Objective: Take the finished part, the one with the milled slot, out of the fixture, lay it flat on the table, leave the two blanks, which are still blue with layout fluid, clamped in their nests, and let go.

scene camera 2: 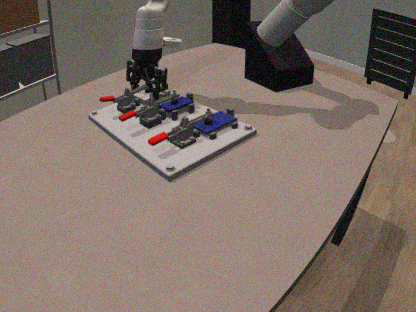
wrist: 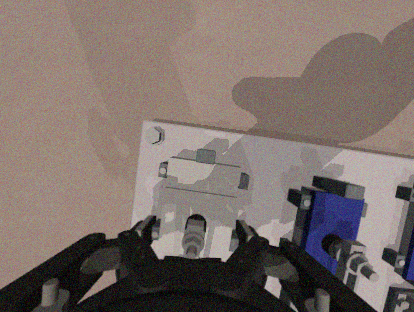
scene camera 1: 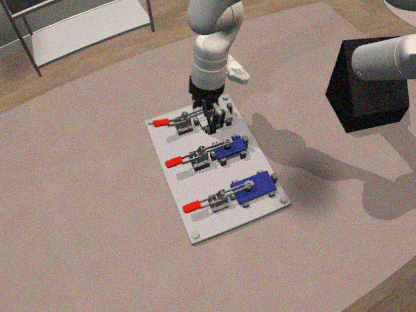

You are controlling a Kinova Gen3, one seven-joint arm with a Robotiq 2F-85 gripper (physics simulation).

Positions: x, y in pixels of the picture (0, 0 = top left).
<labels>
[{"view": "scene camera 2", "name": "my gripper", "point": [143, 102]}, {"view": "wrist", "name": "my gripper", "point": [195, 227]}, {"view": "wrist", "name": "finished part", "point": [209, 190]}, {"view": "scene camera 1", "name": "my gripper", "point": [203, 120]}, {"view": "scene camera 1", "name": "blue blank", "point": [263, 184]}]
</labels>
